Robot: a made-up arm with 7 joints. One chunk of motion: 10 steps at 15 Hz.
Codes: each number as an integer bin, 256 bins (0 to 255) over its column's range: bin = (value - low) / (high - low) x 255, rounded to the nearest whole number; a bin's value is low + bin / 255 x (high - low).
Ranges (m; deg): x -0.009..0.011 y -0.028..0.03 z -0.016..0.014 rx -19.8..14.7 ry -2..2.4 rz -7.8..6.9
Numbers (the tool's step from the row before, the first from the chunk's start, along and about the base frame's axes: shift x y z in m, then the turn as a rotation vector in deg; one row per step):
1: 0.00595 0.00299 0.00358 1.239 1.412 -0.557
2: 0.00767 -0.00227 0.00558 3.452 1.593 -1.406
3: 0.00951 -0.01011 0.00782 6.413 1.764 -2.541
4: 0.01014 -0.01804 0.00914 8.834 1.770 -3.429
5: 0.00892 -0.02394 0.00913 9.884 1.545 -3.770
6: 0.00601 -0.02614 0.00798 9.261 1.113 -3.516
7: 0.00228 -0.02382 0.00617 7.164 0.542 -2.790
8: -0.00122 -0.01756 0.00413 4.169 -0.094 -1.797
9: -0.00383 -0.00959 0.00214 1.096 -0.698 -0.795
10: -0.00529 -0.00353 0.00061 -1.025 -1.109 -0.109
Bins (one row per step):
1: 191 136 166 156 198 126
2: 213 113 183 172 208 111
3: 236 79 202 194 218 91
4: 244 44 214 212 218 76
5: 228 18 214 219 205 70
6: 191 8 204 215 180 74
7: 144 18 188 199 147 87
8: 99 46 171 177 110 104
9: 66 81 154 154 75 122
10: 47 108 141 139 52 133

